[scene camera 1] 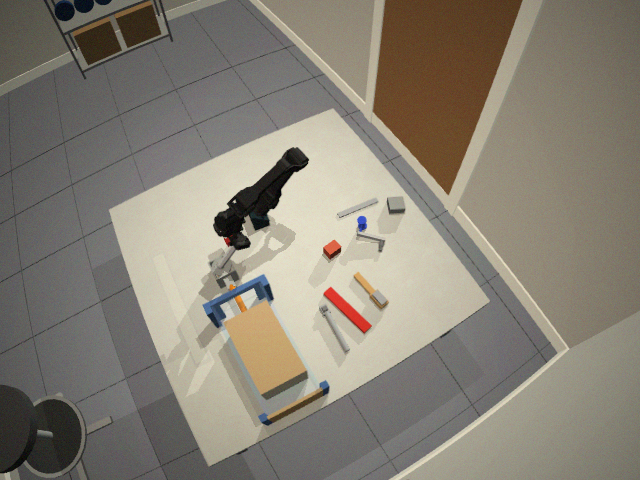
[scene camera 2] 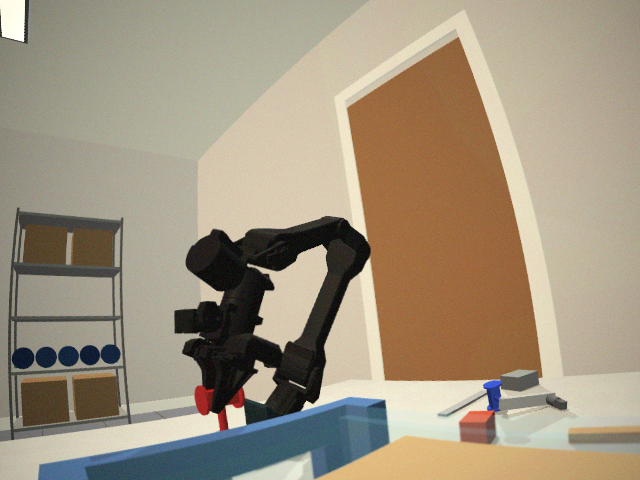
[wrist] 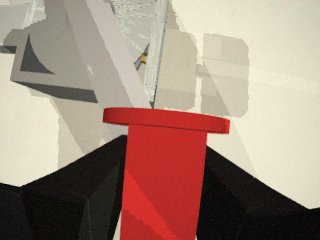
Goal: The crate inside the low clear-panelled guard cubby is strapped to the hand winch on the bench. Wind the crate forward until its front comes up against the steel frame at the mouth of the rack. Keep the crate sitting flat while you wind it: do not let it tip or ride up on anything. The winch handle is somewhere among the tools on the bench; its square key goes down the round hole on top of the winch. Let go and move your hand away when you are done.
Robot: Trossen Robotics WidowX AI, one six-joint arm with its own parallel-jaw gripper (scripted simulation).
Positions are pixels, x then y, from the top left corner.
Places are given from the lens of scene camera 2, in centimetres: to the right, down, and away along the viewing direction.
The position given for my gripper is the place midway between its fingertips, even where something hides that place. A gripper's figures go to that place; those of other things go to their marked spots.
my gripper (scene camera 2: 210, 411): -14, 23, 43
red knob (scene camera 2: 203, 397): -15, 20, 42
